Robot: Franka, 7 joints.
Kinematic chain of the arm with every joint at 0, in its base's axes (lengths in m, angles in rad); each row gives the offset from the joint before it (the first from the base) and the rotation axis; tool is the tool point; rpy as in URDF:
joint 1: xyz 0 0 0.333 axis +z
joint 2: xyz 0 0 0 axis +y
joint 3: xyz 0 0 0.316 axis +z
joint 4: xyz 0.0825 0 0 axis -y
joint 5: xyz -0.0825 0 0.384 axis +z
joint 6: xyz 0 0 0 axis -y
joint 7: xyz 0.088 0 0 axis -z
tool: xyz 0 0 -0.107 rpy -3.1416 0 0
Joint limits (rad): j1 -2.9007..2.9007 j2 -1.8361..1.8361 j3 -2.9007..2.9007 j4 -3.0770..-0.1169 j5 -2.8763..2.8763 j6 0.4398..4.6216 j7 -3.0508..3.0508
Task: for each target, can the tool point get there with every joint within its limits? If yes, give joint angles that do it. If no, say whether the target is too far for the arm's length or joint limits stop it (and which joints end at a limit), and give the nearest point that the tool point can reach.
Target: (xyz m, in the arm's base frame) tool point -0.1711 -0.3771 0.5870
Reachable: yes | joints -1.7545 -0.5459 -0.3741 -2.3827 1.4896 1.8241 0.8899
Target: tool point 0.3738 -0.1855 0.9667
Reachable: yes | joints 1.1835 0.5921 -2.1990 -1.4495 0.8818 3.0731 -1.3857
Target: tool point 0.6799 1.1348 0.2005
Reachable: no: too far | nearest point 0.4387 0.7323 0.2475 | short by 0.472 m
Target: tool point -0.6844 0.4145 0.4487
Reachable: yes | joints -0.5415 -1.5347 -0.5815 -0.3888 -0.4147 3.5515 2.3661
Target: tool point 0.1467 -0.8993 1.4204
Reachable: no: too far | nearest point 0.0887 -0.5438 0.9906 | short by 0.561 m
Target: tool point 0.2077 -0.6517 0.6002
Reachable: yes | joints -0.3939 1.0222 -1.7808 -1.3965 -1.2200 3.4790 -2.4159
